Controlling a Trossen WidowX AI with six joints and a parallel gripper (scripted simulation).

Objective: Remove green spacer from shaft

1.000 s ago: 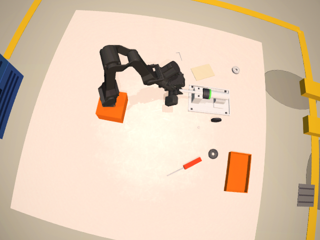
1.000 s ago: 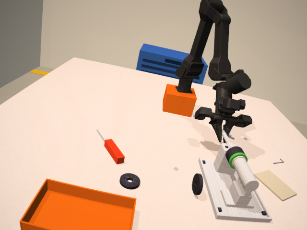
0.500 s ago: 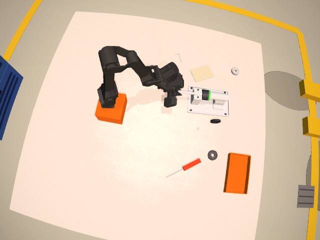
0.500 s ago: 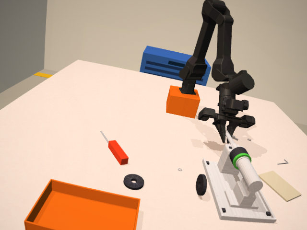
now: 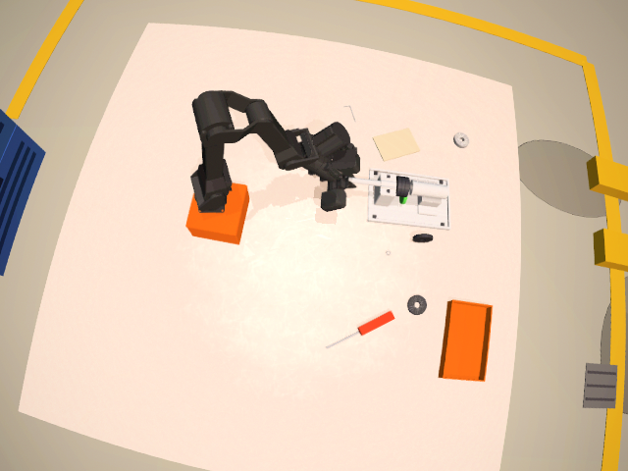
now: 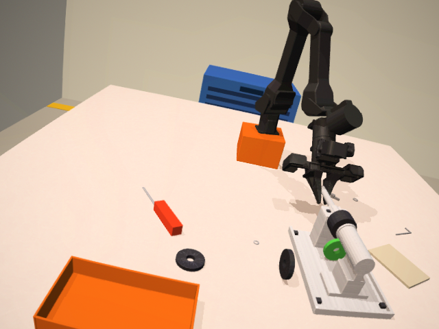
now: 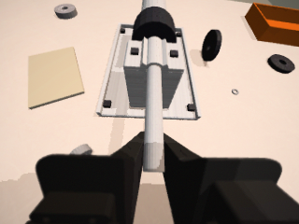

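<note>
My gripper tip is 5 cm short of the shaft and 2 cm below it. Round my gripper tip: beige card: 15 cm to the left, 14 cm ahead, 5 cm below; black disc: 18 cm ahead, 13 cm to the right, 3 cm below; green spacer: 13 cm ahead, 2 cm below, 1 cm to the right.
</note>
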